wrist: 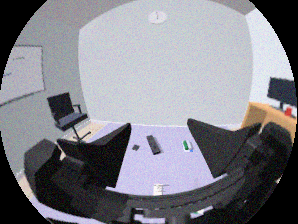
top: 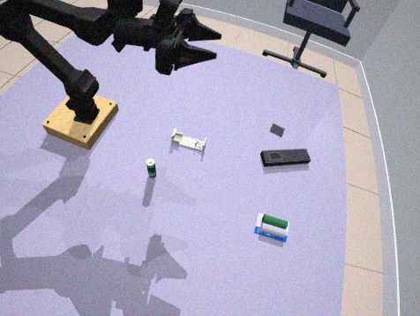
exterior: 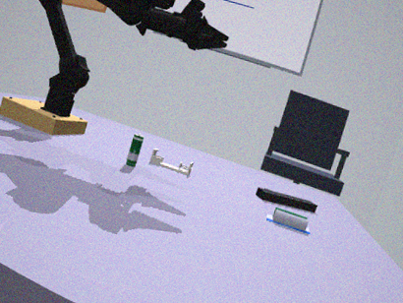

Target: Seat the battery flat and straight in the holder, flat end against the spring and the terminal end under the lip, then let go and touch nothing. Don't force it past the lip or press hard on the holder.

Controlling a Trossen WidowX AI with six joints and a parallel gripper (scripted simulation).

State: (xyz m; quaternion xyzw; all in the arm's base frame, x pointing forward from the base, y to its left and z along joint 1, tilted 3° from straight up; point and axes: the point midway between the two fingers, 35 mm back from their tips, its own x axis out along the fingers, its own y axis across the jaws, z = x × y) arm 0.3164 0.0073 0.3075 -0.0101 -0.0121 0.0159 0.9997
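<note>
Right now the battery is 11 cm behind my gripper tip, 13 cm to the right of it and 30 cm below it. The rest, counted from my gripper tip: black remote-like bar: 26 cm ahead, 2 cm to the left, 32 cm below; dark square: 24 cm ahead, 13 cm to the left, 33 cm below.
</note>
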